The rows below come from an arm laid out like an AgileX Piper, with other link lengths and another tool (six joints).
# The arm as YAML. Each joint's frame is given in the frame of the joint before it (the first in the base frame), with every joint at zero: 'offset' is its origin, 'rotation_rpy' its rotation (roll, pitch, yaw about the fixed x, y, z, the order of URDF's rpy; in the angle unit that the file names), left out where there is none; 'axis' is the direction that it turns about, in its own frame. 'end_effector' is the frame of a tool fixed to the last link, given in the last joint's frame.
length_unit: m
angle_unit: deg
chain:
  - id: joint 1
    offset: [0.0, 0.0, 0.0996]
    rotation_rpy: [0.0, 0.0, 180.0]
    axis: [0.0, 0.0, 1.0]
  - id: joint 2
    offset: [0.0, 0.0, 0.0]
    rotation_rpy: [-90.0, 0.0, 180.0]
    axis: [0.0, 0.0, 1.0]
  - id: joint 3
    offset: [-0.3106, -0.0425, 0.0]
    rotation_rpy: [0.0, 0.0, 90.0]
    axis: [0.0, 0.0, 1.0]
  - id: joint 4
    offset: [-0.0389, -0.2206, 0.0]
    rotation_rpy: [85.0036, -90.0, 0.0]
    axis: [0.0, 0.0, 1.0]
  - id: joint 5
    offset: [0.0, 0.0, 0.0]
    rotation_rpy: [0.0, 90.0, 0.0]
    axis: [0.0, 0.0, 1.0]
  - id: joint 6
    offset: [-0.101, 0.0, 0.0]
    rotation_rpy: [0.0, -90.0, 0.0]
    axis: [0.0, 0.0, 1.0]
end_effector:
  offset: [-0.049, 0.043, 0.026]
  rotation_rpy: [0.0, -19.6, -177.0]
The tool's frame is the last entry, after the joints.
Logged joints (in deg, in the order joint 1, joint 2, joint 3, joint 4, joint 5, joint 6), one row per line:
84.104 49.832 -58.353 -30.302 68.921 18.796
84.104 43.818 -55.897 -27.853 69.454 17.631
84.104 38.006 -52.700 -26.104 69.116 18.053
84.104 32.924 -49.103 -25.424 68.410 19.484
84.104 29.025 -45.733 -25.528 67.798 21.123
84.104 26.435 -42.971 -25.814 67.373 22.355
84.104 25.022 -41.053 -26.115 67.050 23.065
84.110 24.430 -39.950 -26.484 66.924 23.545
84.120 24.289 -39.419 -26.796 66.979 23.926
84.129 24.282 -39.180 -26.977 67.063 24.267
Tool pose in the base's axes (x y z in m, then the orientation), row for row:
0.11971 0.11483 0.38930 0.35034 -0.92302 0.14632 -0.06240
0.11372 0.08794 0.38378 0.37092 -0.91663 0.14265 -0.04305
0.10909 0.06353 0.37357 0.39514 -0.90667 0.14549 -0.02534
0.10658 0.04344 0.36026 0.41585 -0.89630 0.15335 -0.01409
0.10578 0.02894 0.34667 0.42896 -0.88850 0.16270 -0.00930
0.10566 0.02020 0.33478 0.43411 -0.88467 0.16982 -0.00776
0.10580 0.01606 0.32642 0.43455 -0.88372 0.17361 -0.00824
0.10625 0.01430 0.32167 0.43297 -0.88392 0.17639 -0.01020
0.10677 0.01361 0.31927 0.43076 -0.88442 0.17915 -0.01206
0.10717 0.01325 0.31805 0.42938 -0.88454 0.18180 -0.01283
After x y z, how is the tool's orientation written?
As a quaternion, w x y z.
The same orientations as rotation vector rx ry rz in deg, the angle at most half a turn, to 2 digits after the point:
-136.96 21.71 -9.26
-134.69 20.96 -6.33
-131.71 21.14 -3.68
-128.96 22.06 -2.03
-127.08 23.27 -1.33
-126.23 24.23 -1.11
-126.07 24.77 -1.18
-126.19 25.18 -1.46
-126.39 25.60 -1.72
-126.49 26.00 -1.83

